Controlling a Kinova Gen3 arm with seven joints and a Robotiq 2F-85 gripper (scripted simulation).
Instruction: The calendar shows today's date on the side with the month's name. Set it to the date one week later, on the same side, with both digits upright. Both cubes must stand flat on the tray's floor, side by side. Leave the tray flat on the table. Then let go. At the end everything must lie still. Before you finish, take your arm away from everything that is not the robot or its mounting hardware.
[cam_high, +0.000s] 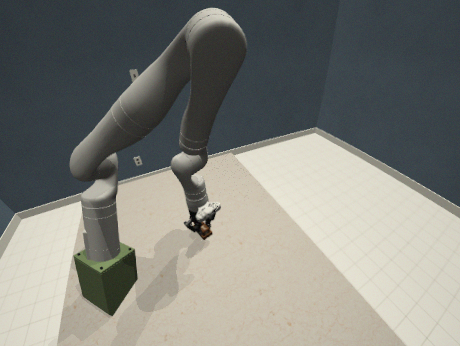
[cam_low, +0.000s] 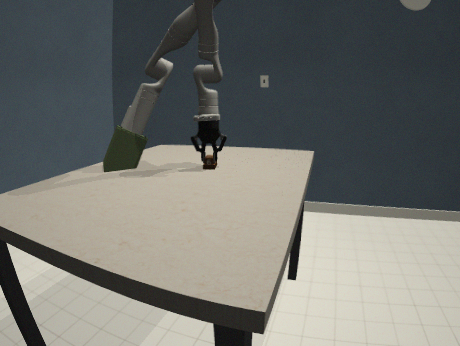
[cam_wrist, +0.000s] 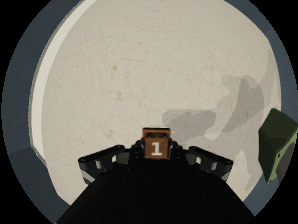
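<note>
My gripper is now 10 mm above the brown digit cube. Round my hand: brown calendar tray 10 mm behind, 20 mm to the left, 30 mm below.
</note>
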